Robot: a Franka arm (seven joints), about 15 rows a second.
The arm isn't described. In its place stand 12 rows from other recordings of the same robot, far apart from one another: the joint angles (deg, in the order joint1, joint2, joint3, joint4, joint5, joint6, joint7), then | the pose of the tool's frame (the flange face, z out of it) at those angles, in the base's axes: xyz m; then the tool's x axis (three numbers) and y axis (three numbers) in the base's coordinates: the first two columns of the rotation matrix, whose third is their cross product.
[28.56, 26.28, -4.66, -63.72, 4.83, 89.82, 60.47] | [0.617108 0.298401 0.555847 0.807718 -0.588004 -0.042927 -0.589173 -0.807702 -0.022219]
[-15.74, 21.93, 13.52, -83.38, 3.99, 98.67, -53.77] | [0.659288 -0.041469 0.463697 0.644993 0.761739 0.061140 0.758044 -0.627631 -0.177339]
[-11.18, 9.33, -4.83, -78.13, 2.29, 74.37, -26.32] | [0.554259 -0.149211 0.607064 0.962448 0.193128 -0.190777 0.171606 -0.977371 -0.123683]
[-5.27, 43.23, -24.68, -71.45, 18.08, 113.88, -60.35] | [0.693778 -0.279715 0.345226 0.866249 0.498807 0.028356 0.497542 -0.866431 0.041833]
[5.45, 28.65, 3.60, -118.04, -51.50, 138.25, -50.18] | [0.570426 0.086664 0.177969 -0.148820 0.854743 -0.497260 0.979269 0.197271 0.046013]
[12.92, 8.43, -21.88, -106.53, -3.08, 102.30, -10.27] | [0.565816 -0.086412 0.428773 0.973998 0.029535 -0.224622 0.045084 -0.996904 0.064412]
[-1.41, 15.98, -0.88, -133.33, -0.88, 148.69, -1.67] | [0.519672 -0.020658 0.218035 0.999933 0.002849 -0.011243 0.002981 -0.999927 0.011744]
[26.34, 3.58, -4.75, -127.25, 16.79, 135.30, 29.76] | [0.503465 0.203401 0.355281 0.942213 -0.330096 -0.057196 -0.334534 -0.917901 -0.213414]
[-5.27, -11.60, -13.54, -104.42, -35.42, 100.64, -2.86] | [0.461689 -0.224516 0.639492 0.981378 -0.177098 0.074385 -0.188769 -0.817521 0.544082]
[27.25, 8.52, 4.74, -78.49, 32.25, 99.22, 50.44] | [0.498484 0.363502 0.664721 0.919089 -0.255300 -0.300161 -0.378131 -0.785732 -0.489532]
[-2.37, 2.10, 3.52, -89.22, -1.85, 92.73, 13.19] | [0.570375 0.007477 0.614679 0.977835 -0.207092 0.030855 -0.207845 -0.977877 0.023608]
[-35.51, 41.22, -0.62, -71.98, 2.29, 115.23, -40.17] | [0.606319 -0.437171 0.337114 0.997322 0.056835 0.046037 0.056889 -0.998380 0.000125]
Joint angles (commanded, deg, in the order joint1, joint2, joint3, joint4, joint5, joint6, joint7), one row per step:
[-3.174 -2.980 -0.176 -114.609 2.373 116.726 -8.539]
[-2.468 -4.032 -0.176 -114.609 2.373 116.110 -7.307]
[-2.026 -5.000 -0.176 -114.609 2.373 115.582 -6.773]
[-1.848 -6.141 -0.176 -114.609 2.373 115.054 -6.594]
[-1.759 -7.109 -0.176 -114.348 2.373 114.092 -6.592]
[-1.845 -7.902 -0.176 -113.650 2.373 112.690 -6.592]
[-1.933 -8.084 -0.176 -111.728 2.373 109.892 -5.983]
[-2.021 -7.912 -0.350 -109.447 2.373 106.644 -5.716]
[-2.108 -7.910 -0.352 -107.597 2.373 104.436 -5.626]
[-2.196 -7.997 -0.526 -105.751 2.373 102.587 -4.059]
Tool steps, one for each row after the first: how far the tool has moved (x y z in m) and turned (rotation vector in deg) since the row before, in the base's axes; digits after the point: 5 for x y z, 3 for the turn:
[-0.00368 0.00701 0.00902 0.106 -0.397 -0.496]
[-0.00360 0.00440 0.00830 0.046 -0.423 -0.068]
[-0.00439 0.00188 0.00985 0.008 -0.607 0.021]
[-0.00415 0.00105 0.00962 0.006 -0.268 0.125]
[-0.00358 -0.00056 0.01091 0.016 -0.091 -0.030]
[-0.00157 -0.00052 0.01333 0.126 0.711 -0.580]
[-0.00093 -0.00219 0.01240 0.124 1.143 -0.394]
[-0.00097 -0.00061 0.01206 0.040 0.360 -0.088]
[-0.00123 -0.00231 0.01343 0.166 -0.028 -1.745]

